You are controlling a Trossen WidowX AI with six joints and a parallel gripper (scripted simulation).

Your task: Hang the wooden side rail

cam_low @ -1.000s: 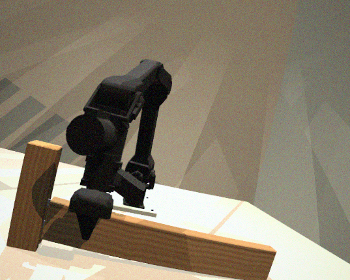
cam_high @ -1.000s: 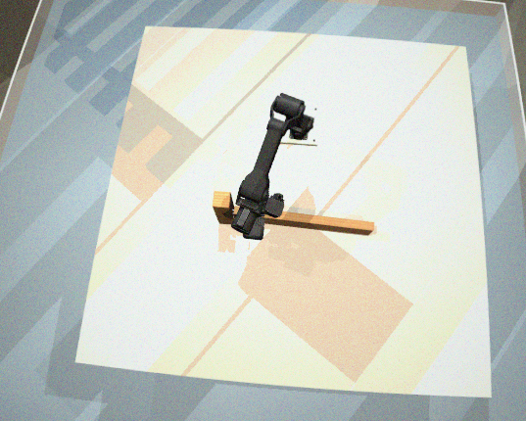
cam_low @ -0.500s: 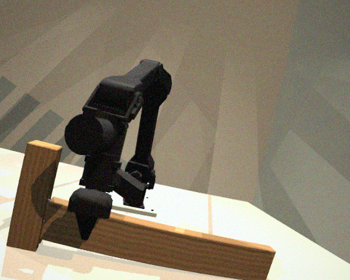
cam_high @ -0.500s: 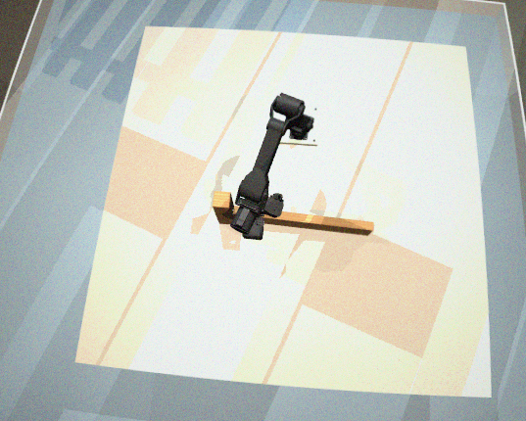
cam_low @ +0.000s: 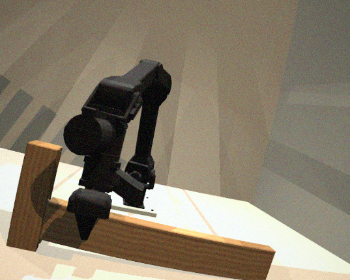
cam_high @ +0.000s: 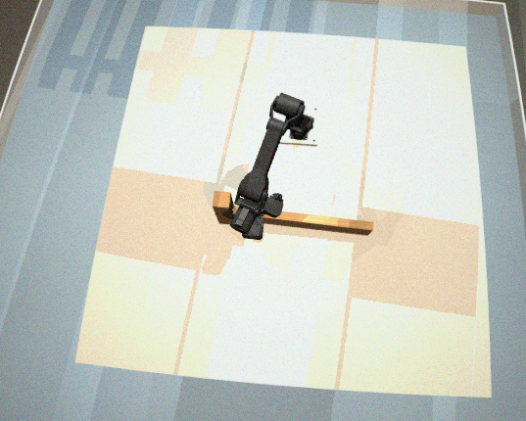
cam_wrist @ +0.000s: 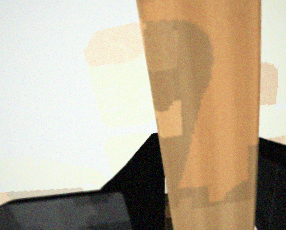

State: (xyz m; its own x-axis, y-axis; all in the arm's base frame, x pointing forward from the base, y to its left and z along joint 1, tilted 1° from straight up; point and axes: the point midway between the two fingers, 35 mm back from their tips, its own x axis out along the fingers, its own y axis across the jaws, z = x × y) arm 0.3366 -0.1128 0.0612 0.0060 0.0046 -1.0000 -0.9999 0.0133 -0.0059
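Now: gripper tip 10 cm to the left of the headboard post and 4 cm below it.
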